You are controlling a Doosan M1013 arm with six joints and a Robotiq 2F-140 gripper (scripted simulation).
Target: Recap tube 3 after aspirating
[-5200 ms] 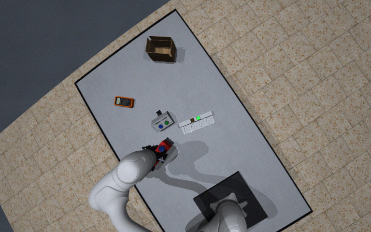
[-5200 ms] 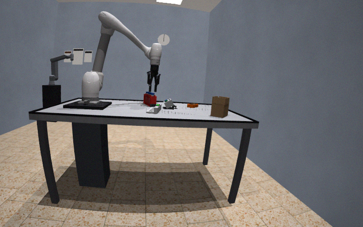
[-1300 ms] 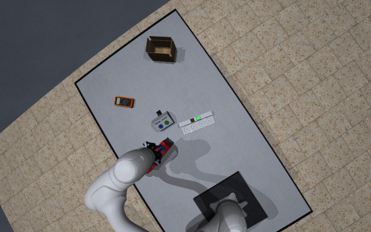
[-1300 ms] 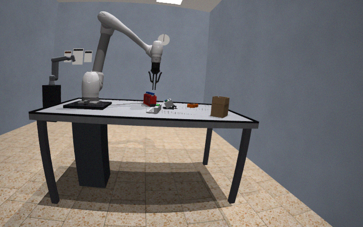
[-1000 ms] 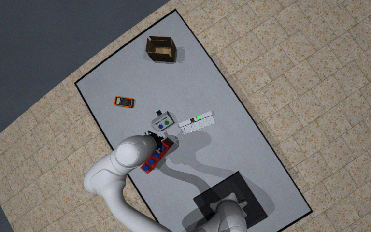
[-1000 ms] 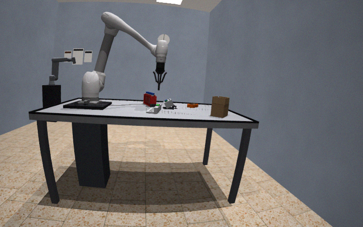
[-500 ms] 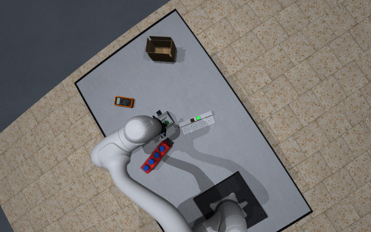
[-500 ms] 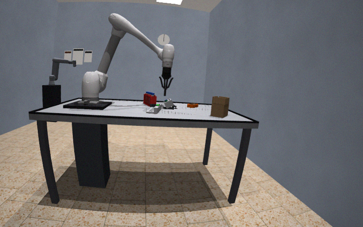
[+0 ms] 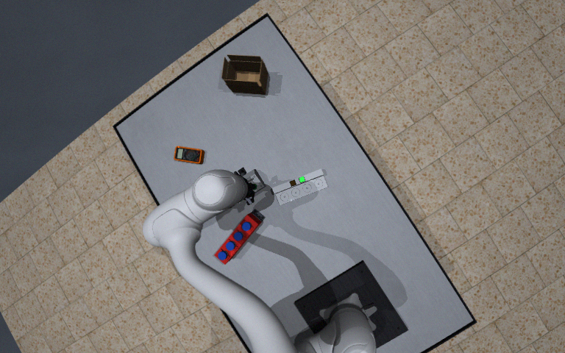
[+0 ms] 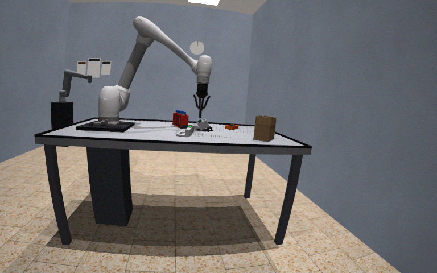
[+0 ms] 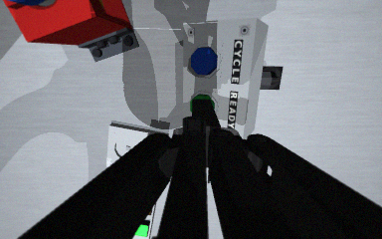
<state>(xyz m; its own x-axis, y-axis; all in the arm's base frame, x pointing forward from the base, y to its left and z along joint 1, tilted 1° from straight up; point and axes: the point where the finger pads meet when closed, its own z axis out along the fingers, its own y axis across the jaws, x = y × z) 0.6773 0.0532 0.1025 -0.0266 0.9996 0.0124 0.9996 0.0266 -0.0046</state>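
The green ready key lies 6 cm below my hand. The rest, counted from my hand: key housing: 2 cm ahead, 2 cm to the left, 7 cm below; then blue cap: 14 cm behind, 14 cm to the left, 1 cm below; then blue cycle key: 4 cm to the left, 6 cm below.
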